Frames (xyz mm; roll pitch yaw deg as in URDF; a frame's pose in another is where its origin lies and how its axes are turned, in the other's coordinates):
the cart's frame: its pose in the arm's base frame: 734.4 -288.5 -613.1 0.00 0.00 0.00
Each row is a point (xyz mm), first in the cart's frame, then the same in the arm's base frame.
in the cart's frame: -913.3 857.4 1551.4
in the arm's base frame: -178.9 568.9 938.3
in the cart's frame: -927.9 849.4 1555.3
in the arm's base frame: -193.5 560.9 942.2
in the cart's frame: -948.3 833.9 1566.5
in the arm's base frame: -213.9 545.4 953.4
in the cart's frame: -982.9 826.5 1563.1
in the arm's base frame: -248.5 538.0 950.0
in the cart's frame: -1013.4 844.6 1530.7
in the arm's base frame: -279.0 556.1 917.6
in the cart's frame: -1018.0 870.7 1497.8
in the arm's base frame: -283.6 582.2 884.7
